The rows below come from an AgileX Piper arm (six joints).
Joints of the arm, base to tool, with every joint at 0 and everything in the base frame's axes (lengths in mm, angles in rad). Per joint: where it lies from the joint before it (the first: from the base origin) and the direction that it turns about. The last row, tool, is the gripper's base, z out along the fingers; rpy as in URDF.
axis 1: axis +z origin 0 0 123
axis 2: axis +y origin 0 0 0
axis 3: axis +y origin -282.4 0 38.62
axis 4: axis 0.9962 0 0.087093 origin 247.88 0 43.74
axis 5: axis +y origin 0 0 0
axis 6: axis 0.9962 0 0.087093 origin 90.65 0 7.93
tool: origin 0 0 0 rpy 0 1.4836 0
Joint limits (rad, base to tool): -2.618..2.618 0..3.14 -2.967..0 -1.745..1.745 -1.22..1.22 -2.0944..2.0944
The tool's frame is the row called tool.
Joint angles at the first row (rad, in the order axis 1, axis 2, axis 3, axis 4, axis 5, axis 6):
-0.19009, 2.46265, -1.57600, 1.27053, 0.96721, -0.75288
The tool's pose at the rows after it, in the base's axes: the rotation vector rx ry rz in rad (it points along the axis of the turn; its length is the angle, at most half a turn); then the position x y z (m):
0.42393 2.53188 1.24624 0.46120 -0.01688 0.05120
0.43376 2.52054 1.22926 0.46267 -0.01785 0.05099
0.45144 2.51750 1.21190 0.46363 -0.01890 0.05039
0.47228 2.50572 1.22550 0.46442 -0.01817 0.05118
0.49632 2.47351 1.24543 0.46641 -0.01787 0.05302
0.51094 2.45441 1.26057 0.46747 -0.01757 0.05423
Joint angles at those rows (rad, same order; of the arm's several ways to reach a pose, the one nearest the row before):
-0.19009, 2.46582, -1.57601, 1.27498, 0.94541, -0.76457
-0.19010, 2.46583, -1.57601, 1.28583, 0.92800, -0.77181
-0.19009, 2.46583, -1.57598, 1.28794, 0.91104, -0.76665
-0.18898, 2.46584, -1.57600, 1.30349, 0.91207, -0.76042
-0.18898, 2.46582, -1.57600, 1.34131, 0.91207, -0.76891
-0.18897, 2.46582, -1.57599, 1.36382, 0.91463, -0.77258

